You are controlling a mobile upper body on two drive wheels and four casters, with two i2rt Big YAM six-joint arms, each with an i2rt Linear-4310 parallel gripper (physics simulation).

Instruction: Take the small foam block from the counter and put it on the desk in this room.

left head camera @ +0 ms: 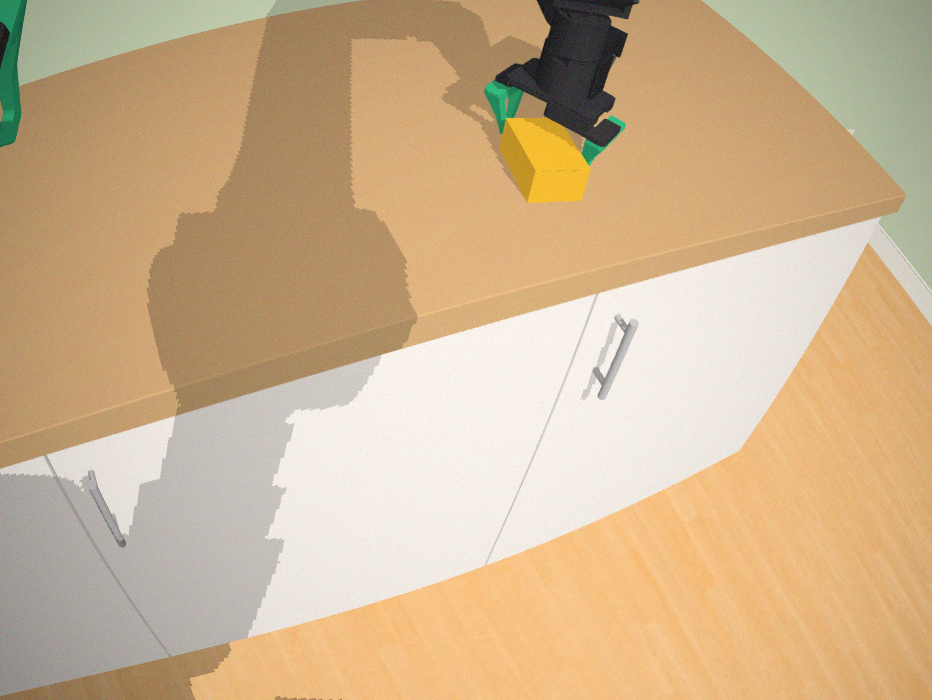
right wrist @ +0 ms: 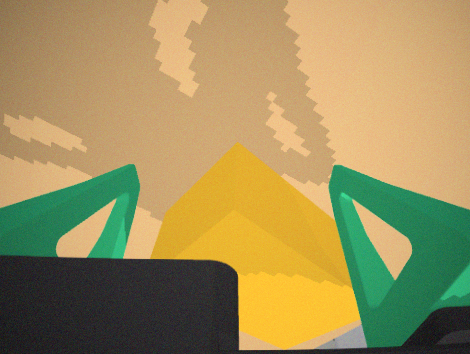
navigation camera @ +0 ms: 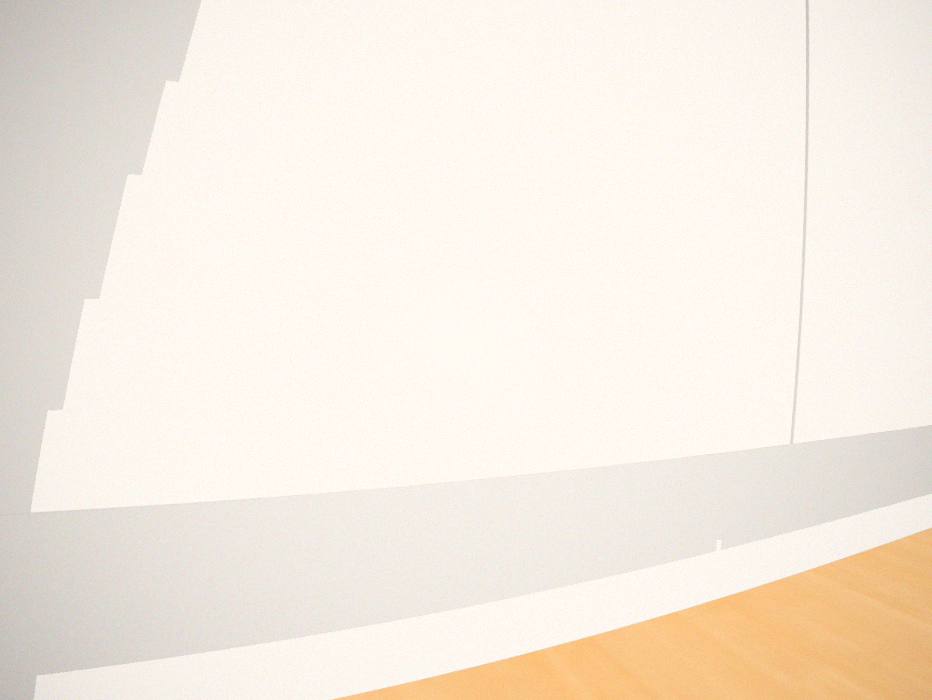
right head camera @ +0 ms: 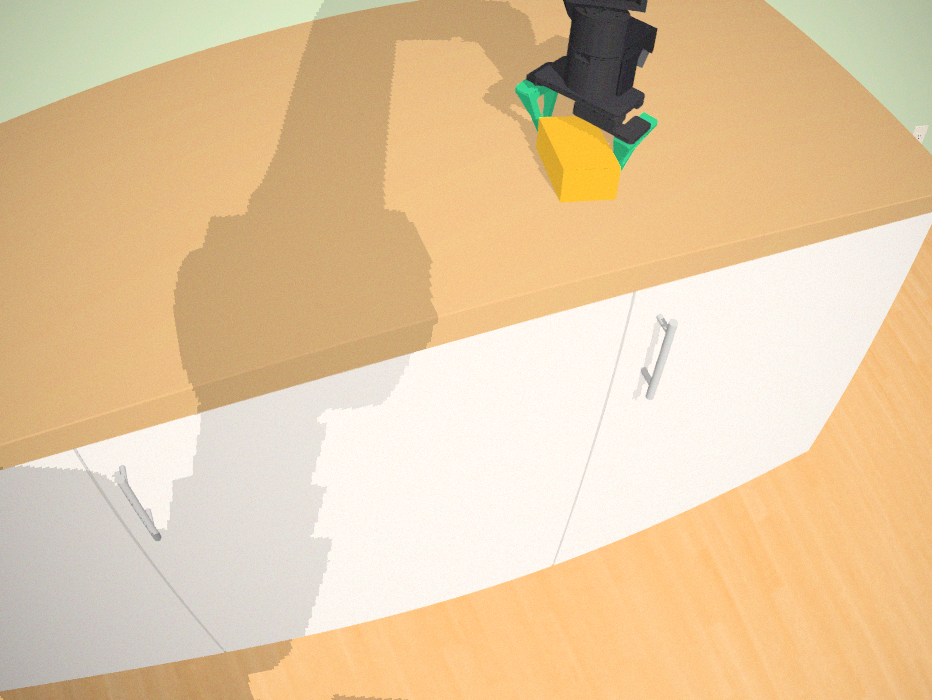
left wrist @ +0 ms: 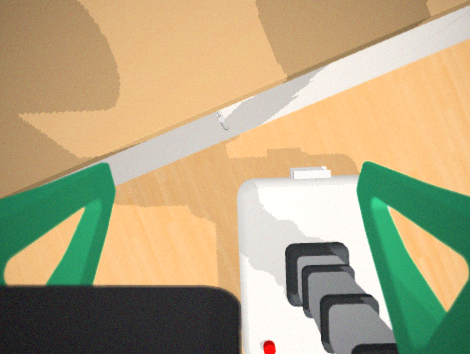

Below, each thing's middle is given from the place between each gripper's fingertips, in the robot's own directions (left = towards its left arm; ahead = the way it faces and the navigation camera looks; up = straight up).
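Right hand: 2 cm below small yellow foam block (left head camera: 548, 167), 1 cm to the right of it, 4 cm past it.
Left gripper: 360 mm above the block, 420 mm to the left of it, 410 mm short of it. By its middle, the block is nearer to my right hand than to my left gripper.
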